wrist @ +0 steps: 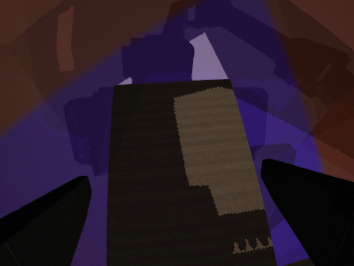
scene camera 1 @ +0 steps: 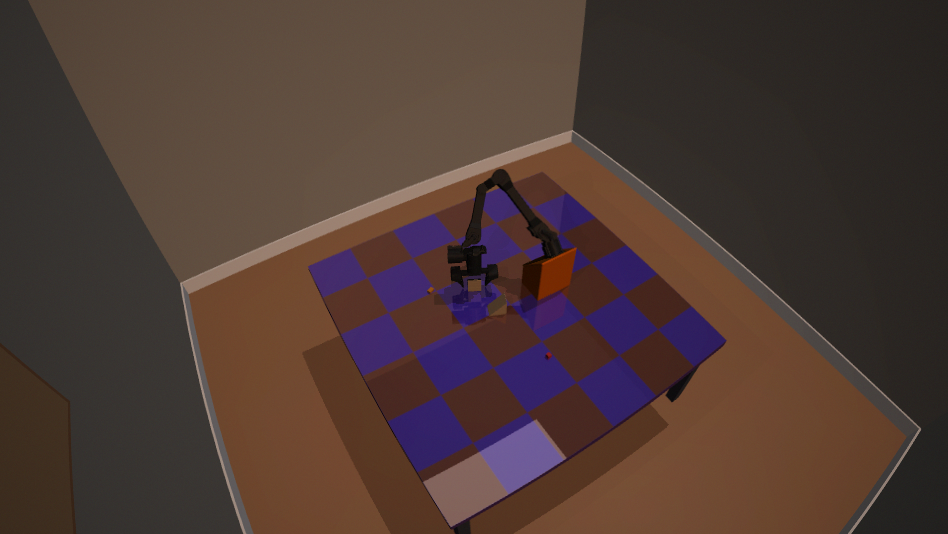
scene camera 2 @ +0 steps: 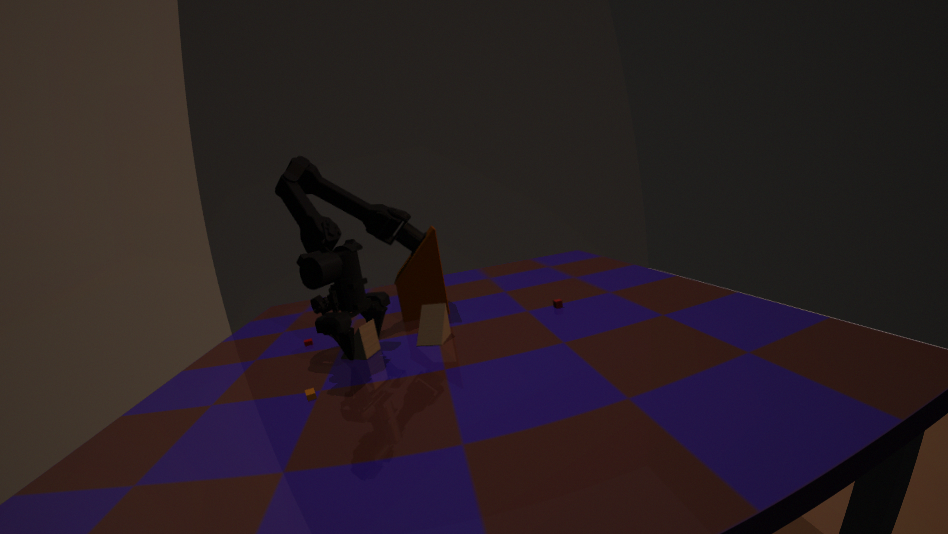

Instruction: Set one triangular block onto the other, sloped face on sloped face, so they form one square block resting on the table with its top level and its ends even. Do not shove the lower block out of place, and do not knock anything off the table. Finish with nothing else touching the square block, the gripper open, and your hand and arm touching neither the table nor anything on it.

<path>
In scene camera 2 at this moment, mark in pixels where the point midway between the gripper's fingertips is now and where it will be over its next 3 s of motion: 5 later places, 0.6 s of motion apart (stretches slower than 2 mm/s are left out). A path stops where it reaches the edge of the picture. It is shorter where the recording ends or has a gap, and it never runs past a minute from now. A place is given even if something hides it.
My gripper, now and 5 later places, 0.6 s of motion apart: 364,351; 359,324; 371,309; 370,319; 369,332; 366,343
</path>
